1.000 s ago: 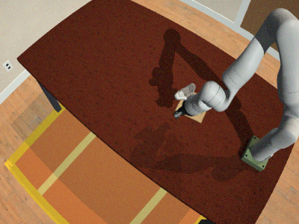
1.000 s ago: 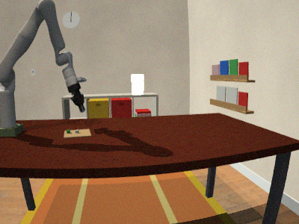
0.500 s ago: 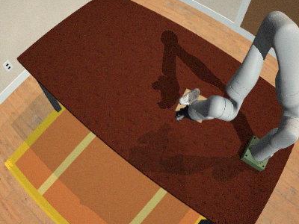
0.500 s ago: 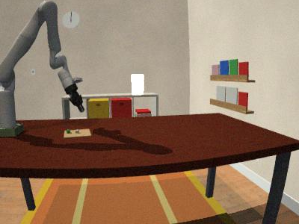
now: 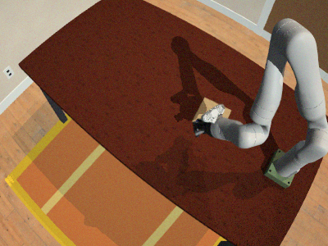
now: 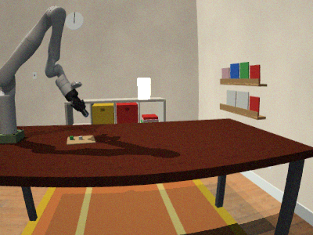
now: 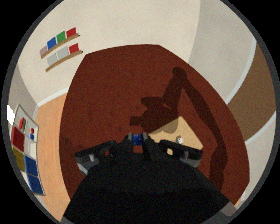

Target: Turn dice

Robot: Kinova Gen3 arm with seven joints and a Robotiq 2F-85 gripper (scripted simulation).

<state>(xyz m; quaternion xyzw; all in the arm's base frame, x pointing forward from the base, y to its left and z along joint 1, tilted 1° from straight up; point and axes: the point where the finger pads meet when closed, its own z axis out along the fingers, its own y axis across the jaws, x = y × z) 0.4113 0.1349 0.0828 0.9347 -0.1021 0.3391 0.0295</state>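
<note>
My gripper is now 10 mm short of the blue die and 10 mm above it. The rest, counted from my hand: white die 130 mm to the right, 110 mm below; then green die 50 mm behind, 130 mm to the right, 110 mm below; then tan mat 130 mm to the right, 120 mm below.
</note>
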